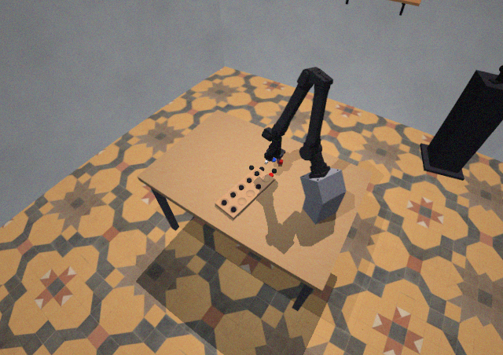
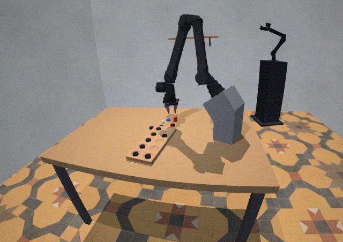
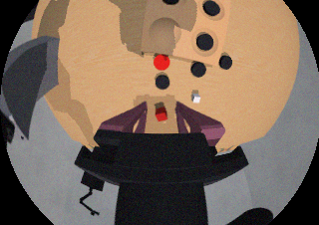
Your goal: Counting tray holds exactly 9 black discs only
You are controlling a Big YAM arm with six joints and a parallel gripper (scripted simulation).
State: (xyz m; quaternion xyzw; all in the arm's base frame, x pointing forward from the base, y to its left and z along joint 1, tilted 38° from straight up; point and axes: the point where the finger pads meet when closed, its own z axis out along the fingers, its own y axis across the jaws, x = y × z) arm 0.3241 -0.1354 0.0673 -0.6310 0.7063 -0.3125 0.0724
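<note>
Now: the red disc 10 cm below my hand, 4 cm to the left of it and 1 cm ahead of it. Also, from my hand: small white piece (9 cm below, 7 cm ahead, 6 cm to the right); then blue disc (10 cm to the right, 10 cm below, 3 cm ahead); then red cube (9 cm to the right, 9 cm below, 2 cm behind).
</note>
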